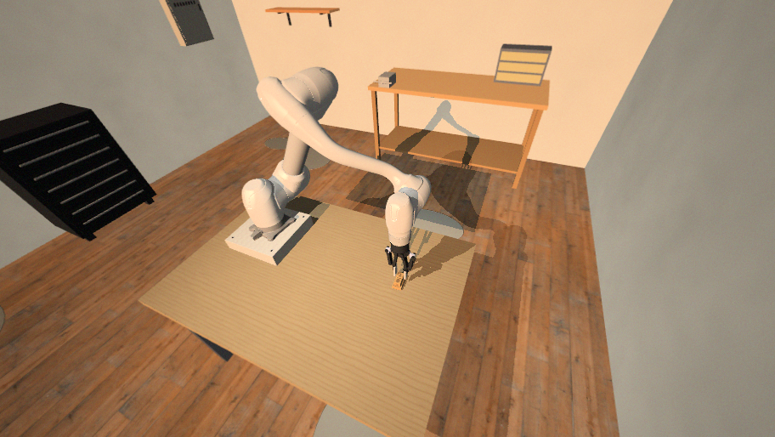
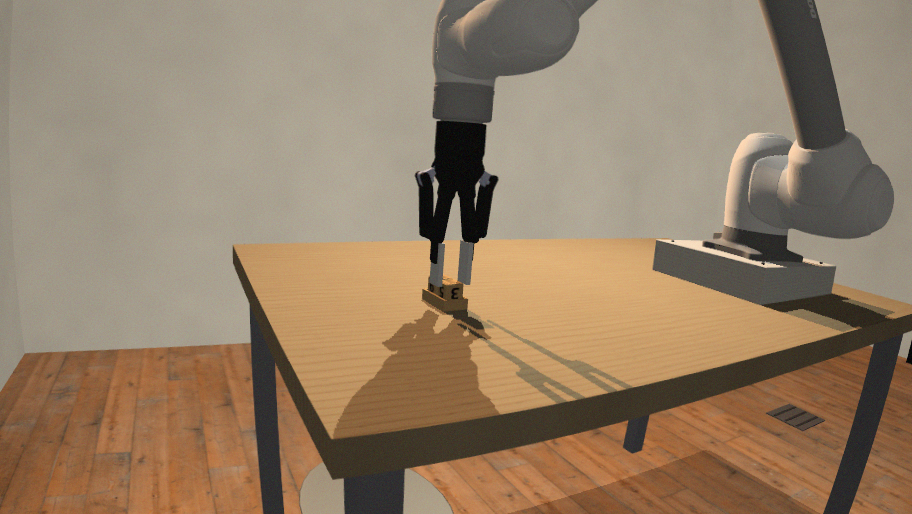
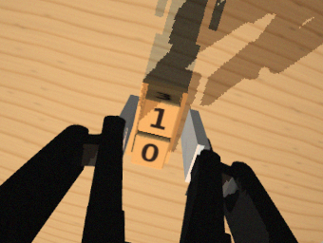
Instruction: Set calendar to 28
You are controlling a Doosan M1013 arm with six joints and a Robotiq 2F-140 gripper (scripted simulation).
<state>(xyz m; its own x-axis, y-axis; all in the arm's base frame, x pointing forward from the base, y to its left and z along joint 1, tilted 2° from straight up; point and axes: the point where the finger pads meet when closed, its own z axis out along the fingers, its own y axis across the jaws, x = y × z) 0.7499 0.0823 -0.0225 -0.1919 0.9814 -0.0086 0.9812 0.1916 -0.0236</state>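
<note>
Now: hand 60 mm above the wooden calendar tray and 20 mm to the left of it.
</note>
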